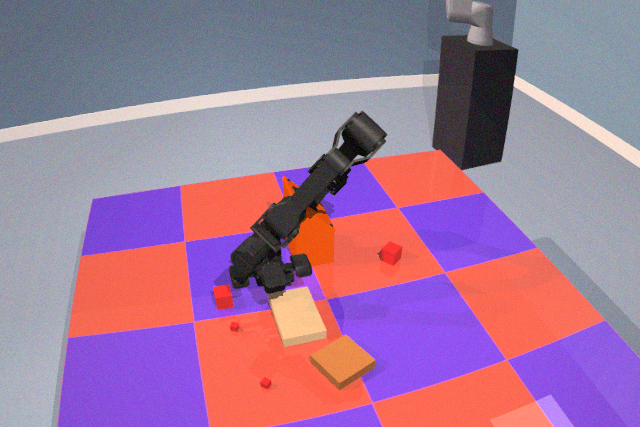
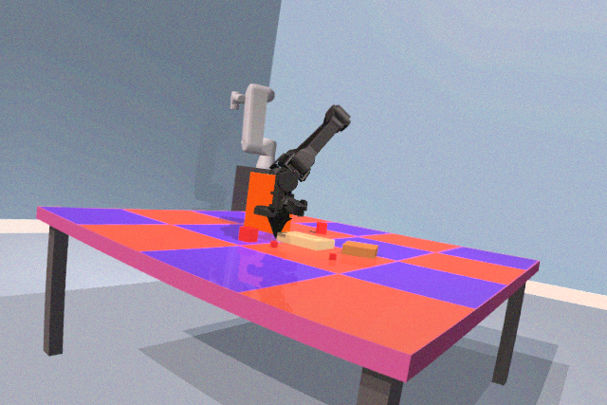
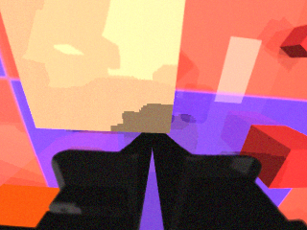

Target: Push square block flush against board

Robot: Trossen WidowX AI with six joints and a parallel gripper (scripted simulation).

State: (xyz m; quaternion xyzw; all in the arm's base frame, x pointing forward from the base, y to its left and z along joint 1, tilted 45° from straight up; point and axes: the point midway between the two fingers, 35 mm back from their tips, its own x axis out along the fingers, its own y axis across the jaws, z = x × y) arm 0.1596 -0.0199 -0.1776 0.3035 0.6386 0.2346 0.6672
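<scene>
Now: the board 90 mm ahead of my gripper tip, 30 mm to the left of it and 10 mm above it. The rest, counted from my gripper tip: brown square block (260 mm ahead, 80 mm to the left, 10 mm above).
</scene>
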